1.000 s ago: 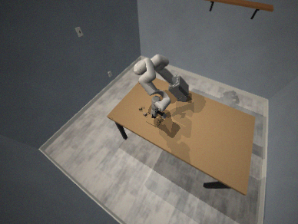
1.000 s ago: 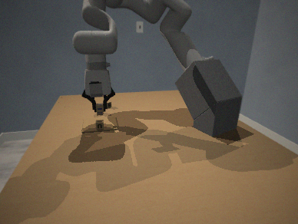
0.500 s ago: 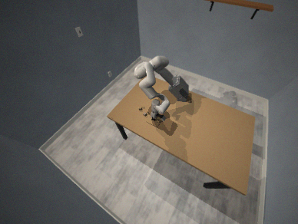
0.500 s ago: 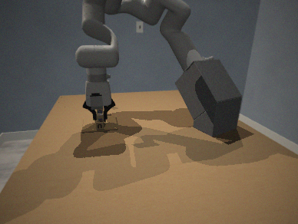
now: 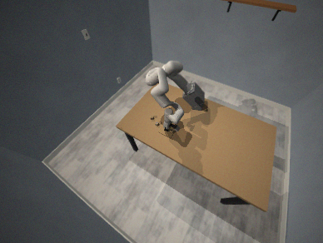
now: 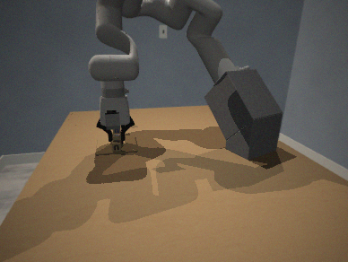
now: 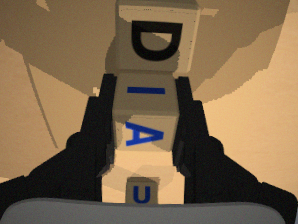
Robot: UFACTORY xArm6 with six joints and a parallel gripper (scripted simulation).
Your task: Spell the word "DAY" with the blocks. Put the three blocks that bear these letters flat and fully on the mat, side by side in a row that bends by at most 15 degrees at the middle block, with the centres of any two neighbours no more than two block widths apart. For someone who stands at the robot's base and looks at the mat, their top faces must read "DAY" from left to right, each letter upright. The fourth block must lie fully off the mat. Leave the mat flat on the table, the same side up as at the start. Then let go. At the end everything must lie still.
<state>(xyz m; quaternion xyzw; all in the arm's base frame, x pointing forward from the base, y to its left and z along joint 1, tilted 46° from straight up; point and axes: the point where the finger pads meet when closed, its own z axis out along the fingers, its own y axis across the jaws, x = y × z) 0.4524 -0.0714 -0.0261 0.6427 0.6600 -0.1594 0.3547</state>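
Now: the thin tan mat 3 cm below my hand.
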